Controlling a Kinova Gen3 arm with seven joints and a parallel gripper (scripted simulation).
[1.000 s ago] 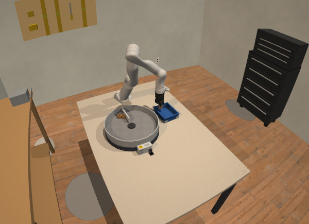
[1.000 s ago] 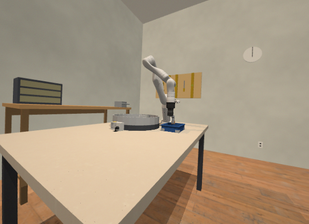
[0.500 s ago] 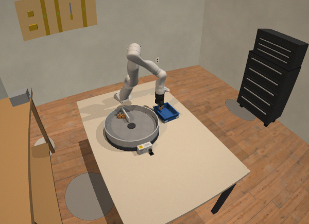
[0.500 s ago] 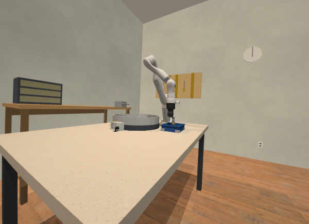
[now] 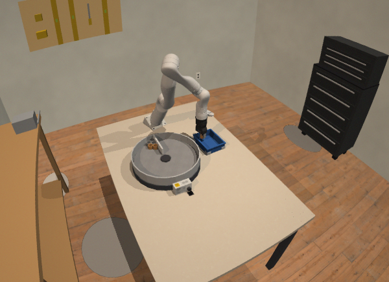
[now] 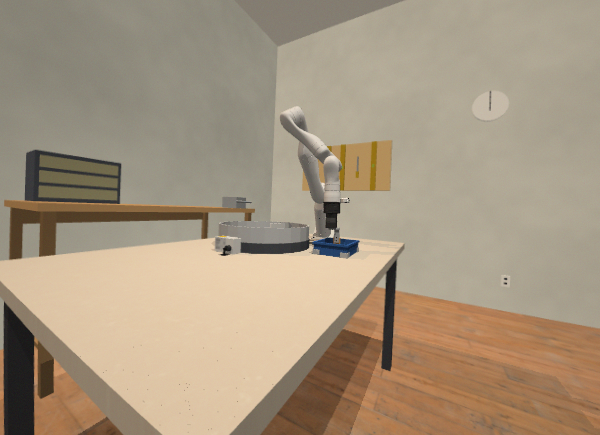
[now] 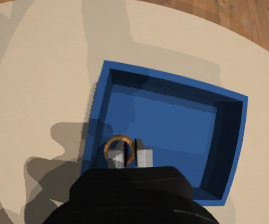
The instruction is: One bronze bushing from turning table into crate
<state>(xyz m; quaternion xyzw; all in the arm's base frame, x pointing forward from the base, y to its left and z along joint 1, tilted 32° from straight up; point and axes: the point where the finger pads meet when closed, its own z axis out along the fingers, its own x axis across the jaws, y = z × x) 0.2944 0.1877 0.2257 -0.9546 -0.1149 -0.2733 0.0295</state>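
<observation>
My gripper is now 40 mm short of the blue crate, 30 mm above it and 20 mm to the right of it. Also, from my hand: grey turning table: 330 mm to the right, 100 mm ahead.
</observation>
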